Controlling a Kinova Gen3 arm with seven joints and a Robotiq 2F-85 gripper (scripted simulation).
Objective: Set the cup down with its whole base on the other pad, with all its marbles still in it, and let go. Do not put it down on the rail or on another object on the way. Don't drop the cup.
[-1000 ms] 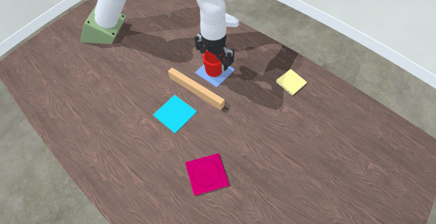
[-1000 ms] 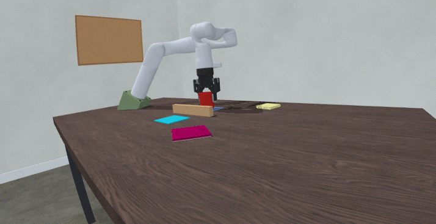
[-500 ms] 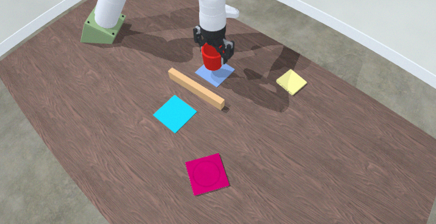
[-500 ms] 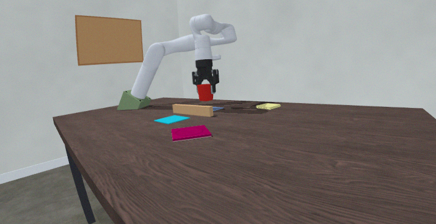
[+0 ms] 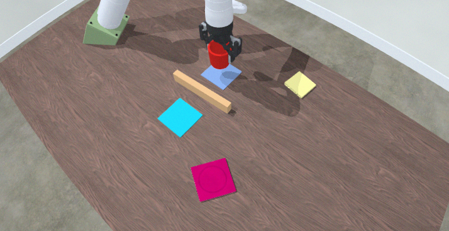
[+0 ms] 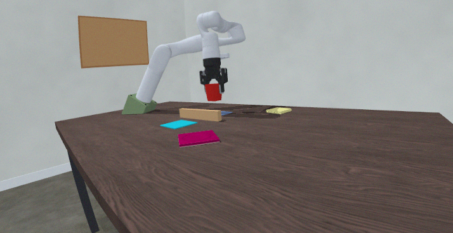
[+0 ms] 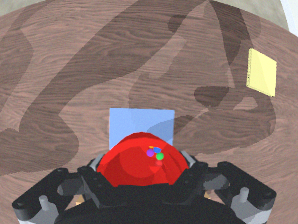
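Now: the cyan pad 6 cm ahead of my hand, 20 cm to the right of it and 11 cm below it. The rest, counted from my hand: tan rail 3 cm ahead, 10 cm to the right, 9 cm below; red cup 2 cm below.
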